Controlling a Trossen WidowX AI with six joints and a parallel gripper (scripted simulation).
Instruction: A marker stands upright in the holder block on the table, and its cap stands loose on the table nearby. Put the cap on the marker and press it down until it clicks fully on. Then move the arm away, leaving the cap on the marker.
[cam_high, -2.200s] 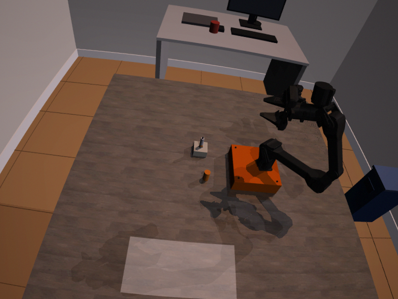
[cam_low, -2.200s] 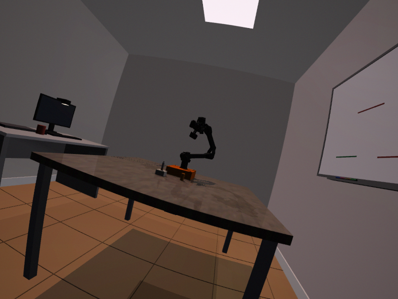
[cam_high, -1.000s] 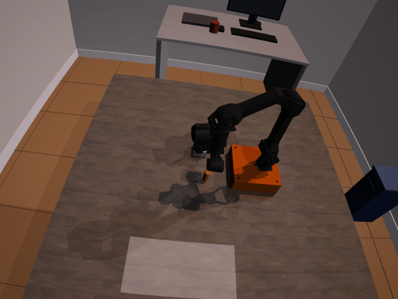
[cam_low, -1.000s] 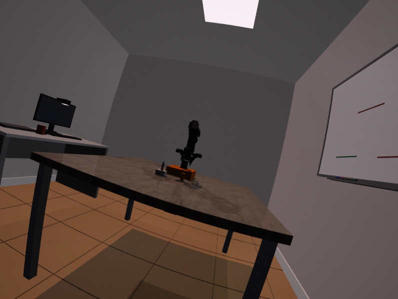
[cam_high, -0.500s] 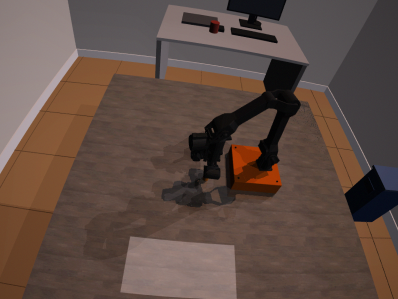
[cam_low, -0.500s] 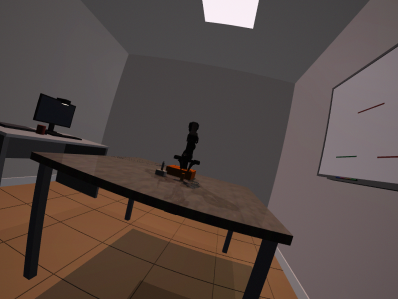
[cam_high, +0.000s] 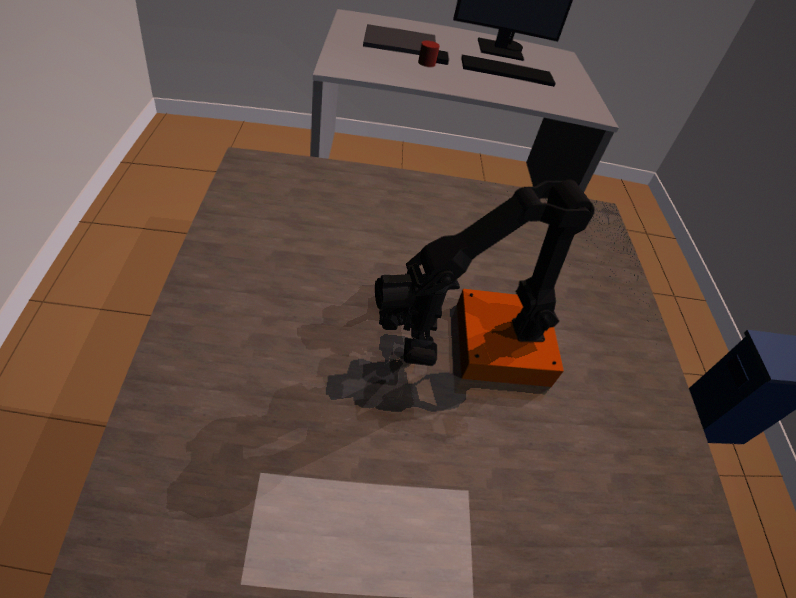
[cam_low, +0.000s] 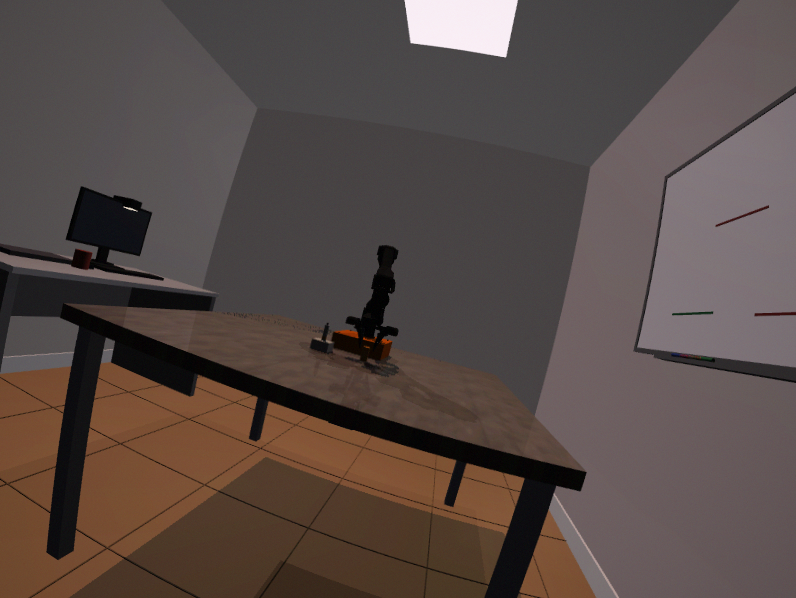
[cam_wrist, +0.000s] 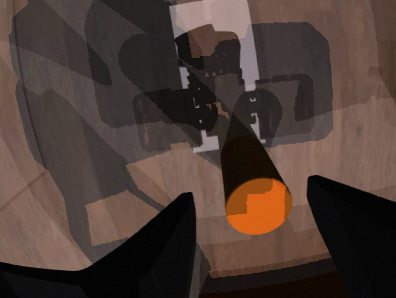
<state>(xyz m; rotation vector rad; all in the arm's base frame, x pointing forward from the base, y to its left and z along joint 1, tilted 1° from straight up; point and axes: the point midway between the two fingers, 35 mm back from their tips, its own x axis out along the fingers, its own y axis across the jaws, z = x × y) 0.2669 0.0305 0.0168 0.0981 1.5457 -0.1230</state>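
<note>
Right now my gripper tip is 2 cm above the orange cap. The rest, counted from my gripper tip: marker: 1 cm ahead, 16 cm to the right, 3 cm above; holder block: 1 cm ahead, 16 cm to the right, 3 cm below.
</note>
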